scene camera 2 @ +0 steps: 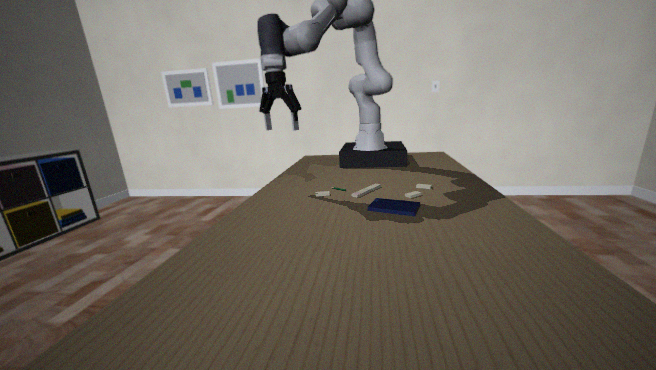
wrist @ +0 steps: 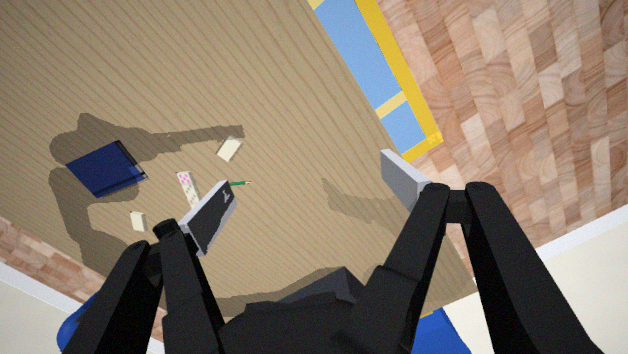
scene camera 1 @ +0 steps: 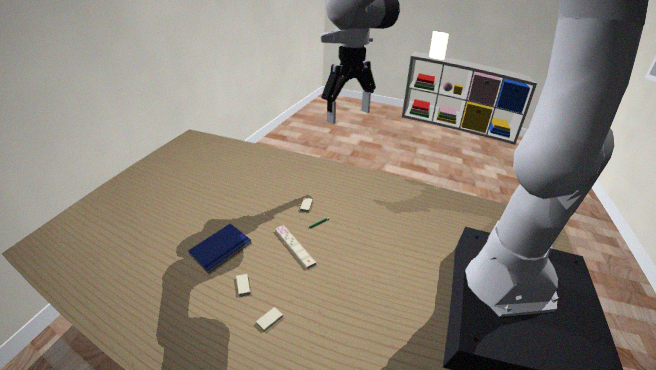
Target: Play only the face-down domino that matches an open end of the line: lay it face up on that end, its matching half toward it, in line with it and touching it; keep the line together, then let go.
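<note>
The line of face-up dominoes [scene camera 1: 295, 246] [scene camera 2: 366, 190] [wrist: 188, 189] lies straight on the table, with pink pips at one end and a red pip at the other. One face-down domino [scene camera 1: 306, 204] [scene camera 2: 322, 193] [wrist: 229, 149] lies beyond the line's pink end, near the pencil. A second face-down domino [scene camera 1: 242, 284] [scene camera 2: 413, 194] [wrist: 138, 221] lies on the line's other side. A third face-down domino [scene camera 1: 269, 319] [scene camera 2: 424, 186] lies farther off. All show blank backs. My gripper [scene camera 1: 349, 111] [scene camera 2: 282, 127] [wrist: 304, 178] is open and empty, high above the table, apart from every domino.
A dark blue book [scene camera 1: 220, 247] [scene camera 2: 394, 206] [wrist: 106, 169] lies near the line's pink end. A green pencil [scene camera 1: 319, 223] [scene camera 2: 339, 189] [wrist: 239, 183] lies between the line and one face-down domino. The black robot base [scene camera 1: 530, 335] [scene camera 2: 373, 159] stands at the table's end.
</note>
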